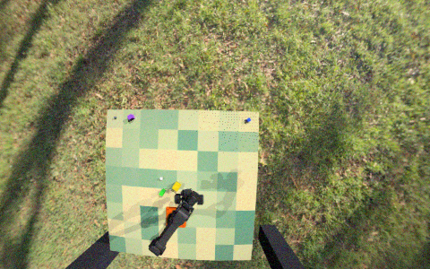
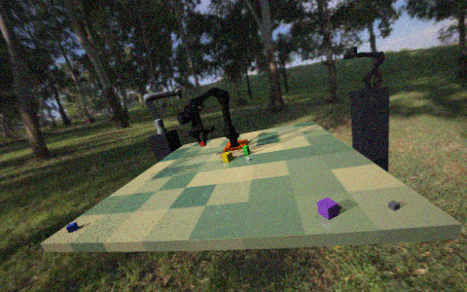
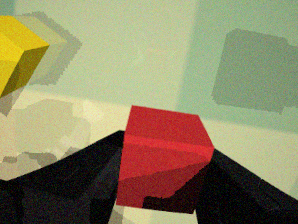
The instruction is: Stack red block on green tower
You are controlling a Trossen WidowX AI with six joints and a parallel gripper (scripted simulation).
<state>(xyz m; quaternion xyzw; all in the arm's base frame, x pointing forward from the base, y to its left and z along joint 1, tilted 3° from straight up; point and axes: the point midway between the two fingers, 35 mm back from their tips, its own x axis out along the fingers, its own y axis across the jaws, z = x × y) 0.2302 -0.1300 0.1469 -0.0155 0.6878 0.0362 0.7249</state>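
My gripper tip is now 130 mm to the right of the yellow block and 100 mm above it. From my gripper tip the other things lie so: small white bit: 50 mm ahead, 270 mm to the left, 120 mm below; blue block: 570 mm ahead, 390 mm to the right, 110 mm below; red block: 10 mm above.
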